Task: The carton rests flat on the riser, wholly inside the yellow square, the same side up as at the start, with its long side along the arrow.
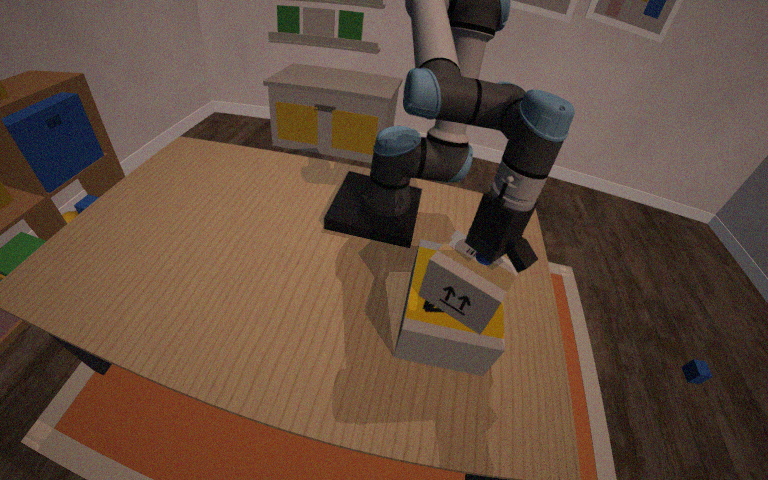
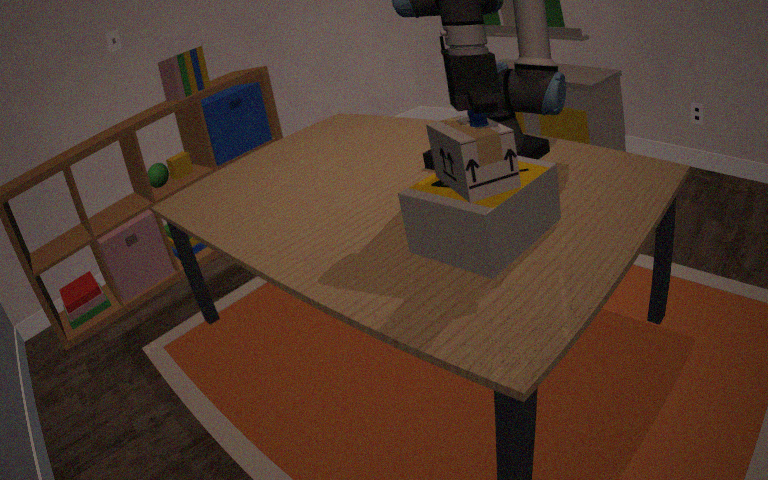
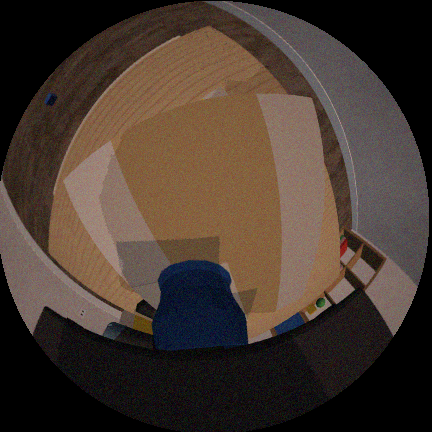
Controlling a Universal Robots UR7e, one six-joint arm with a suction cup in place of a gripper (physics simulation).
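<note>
The carton (image 1: 478, 308) (image 2: 492, 175) (image 3: 210, 175) sits on the grey riser (image 1: 447, 352) (image 2: 453, 232), tape side up, its printed arrows pointing up. It looks flat and is turned askew to the riser's edges. Its long side looks roughly in line with the black arrow (image 1: 433, 306) (image 2: 438, 183), mostly hidden beneath it. One lower corner lies close to the front edge of the yellow square (image 1: 416, 272) (image 2: 501, 198); I cannot tell whether it is wholly inside. My blue suction cup (image 1: 483, 259) (image 2: 477, 120) (image 3: 195, 270) is at the carton's top, off-centre, with suction off.
The riser stands on the wooden table (image 1: 226, 254) (image 2: 283, 198), near one edge. My arm's black base (image 1: 368, 217) stands behind it. A shelf unit (image 2: 127, 141) with bins stands beyond the table, and a low cabinet (image 1: 334, 84) is by the wall. A small blue block (image 1: 696, 371) lies on the floor.
</note>
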